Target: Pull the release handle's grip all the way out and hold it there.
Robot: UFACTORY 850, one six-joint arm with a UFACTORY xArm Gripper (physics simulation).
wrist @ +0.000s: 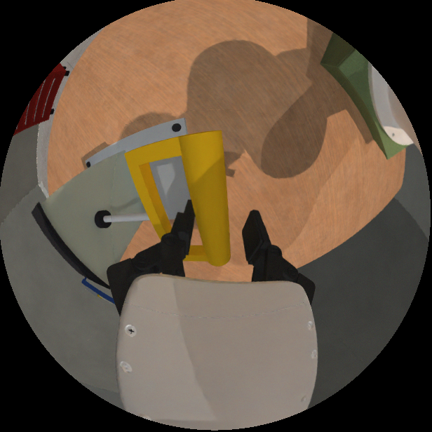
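The release handle's yellow grip (210,200) is a thick round bar on a yellow open frame, left of the middle of the wrist view. A thin metal rod (127,218) runs from a black collar on the grey-green housing (80,192) toward the frame. A light grey plate (145,137) with dark bolts shows behind it. My gripper (220,216) is partly open around the lower part of the grip. The left finger reaches inside the frame, close beside the bar. The right finger is on the other side, with a visible gap to the bar. The lower left of the frame is hidden behind the left finger.
A wooden table top (240,75) lies under the handle, with broad shadows on it. A green block (350,80) with a pale round part stands at the upper right. A red slotted object (36,106) is at the far left. A black curved strip (65,245) edges the housing.
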